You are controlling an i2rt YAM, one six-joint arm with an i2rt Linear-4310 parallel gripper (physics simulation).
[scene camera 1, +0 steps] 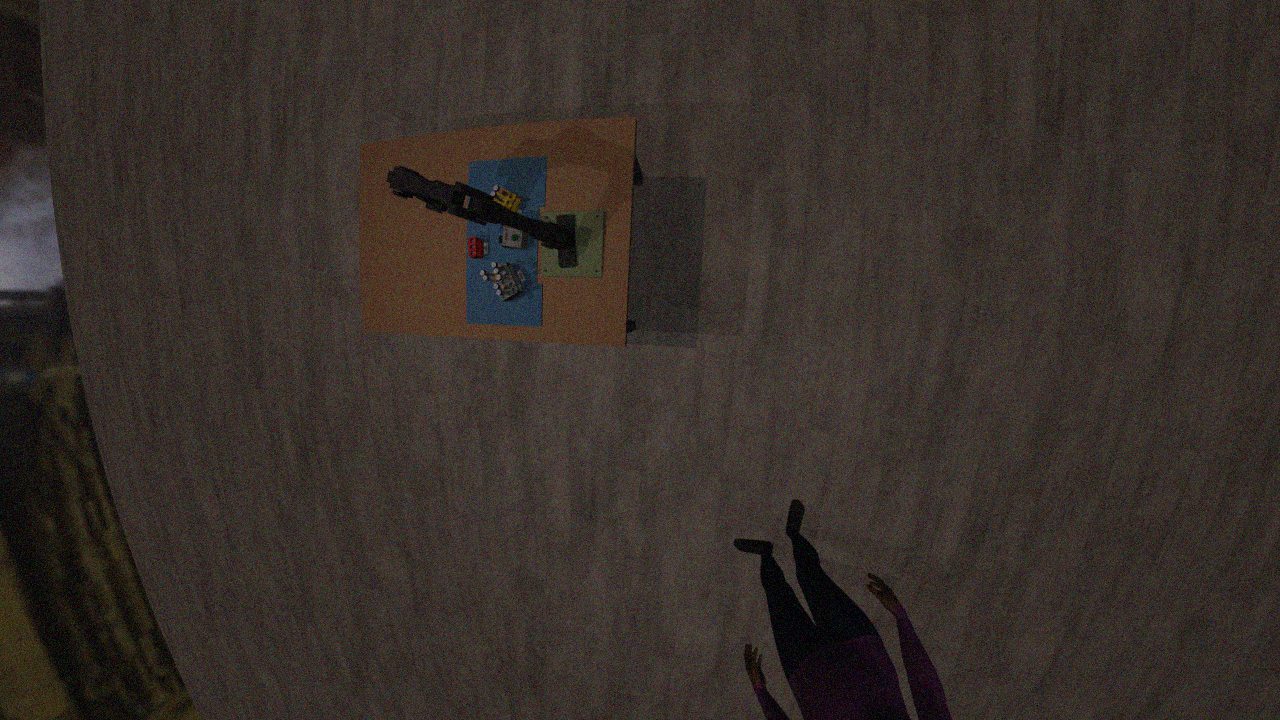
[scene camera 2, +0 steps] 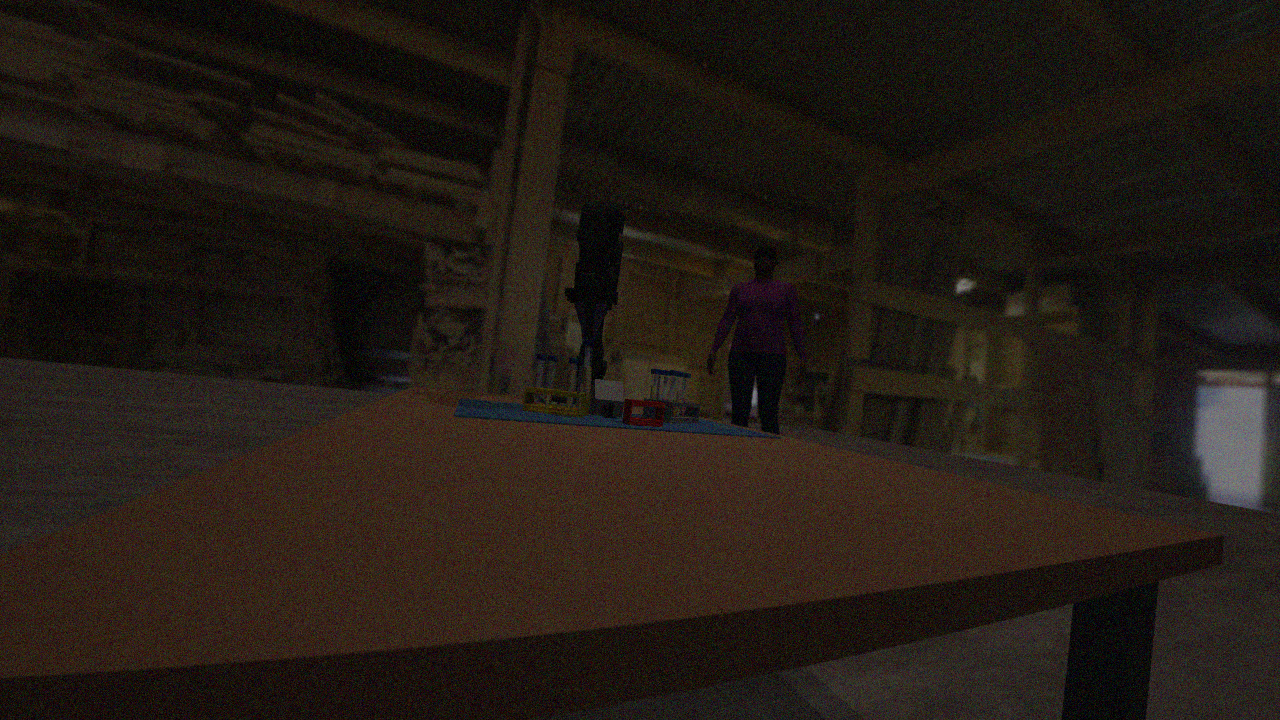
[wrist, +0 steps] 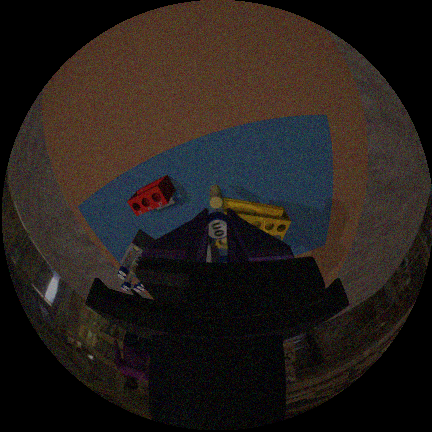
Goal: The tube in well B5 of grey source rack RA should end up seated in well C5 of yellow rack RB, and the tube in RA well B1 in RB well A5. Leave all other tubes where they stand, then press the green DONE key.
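Frame: origin at the arm's base, x ahead, y left, z up, level; metres.
Seen in the pictures: gripper, fingertip midpoint: [scene camera 2: 588, 342] [wrist: 217, 214]; arm's base, origin of the base link: [scene camera 1: 566, 241].
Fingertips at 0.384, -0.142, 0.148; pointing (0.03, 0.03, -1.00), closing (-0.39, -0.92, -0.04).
Pixels of each thing's top centre, then the offset from my fingertips to it, as dx, dy, dz. "*": a spot on its surface instead. Level surfaces: height alone.
- capped tube, surface spot: [wrist: 217, 230] * -0.011, +0.004, +0.007
- Yellow rack RB, middle of its top: [wrist: 252, 235] [scene camera 2: 559, 390] [scene camera 1: 500, 206] -0.130, -0.010, -0.104
- Grey rack RA, surface spot: [scene camera 1: 510, 284] * -0.139, +0.295, -0.139
- pale box, middle of its top: [scene camera 2: 607, 380] [scene camera 1: 506, 236] -0.173, +0.120, -0.070
- small green key, middle of its top: [scene camera 1: 513, 237] -0.195, +0.123, -0.079
- red rack, middle of its top: [wrist: 145, 201] [scene camera 2: 645, 400] [scene camera 1: 472, 246] +0.005, +0.138, -0.104
- blue mat, its level: dz -0.154
- table, its level: dz -0.157
My gripper [wrist: 217, 214] is shut on a capped tube [wrist: 217, 230], whose pale lower end points toward the blue mat beside the yellow rack. Yellow rack RB [scene camera 1: 507, 199] [scene camera 2: 554, 402] [wrist: 257, 206] shows open wells in the wrist view; at least one tube [scene camera 1: 494, 189] [scene camera 2: 546, 360] stands at it. Grey rack RA [scene camera 1: 510, 284] [scene camera 2: 687, 411] [wrist: 133, 256] holds several capped tubes [scene camera 2: 669, 372] [wrist: 123, 273]; the arm partly hides it in the wrist view. A pale box [scene camera 1: 511, 242] with a small green key [scene camera 1: 514, 237] stands between the racks. Well labels are unreadable.
A red rack [scene camera 1: 476, 248] [scene camera 2: 644, 412] [wrist: 151, 195] stands on the blue mat [scene camera 1: 505, 314] [scene camera 2: 492, 411] [wrist: 280, 150]. The arm is mounted on a pale green plate [scene camera 1: 588, 260]. A person [scene camera 1: 836, 662] [scene camera 2: 760, 313] stands beyond the table [scene camera 1: 402, 304] [scene camera 2: 572, 528].
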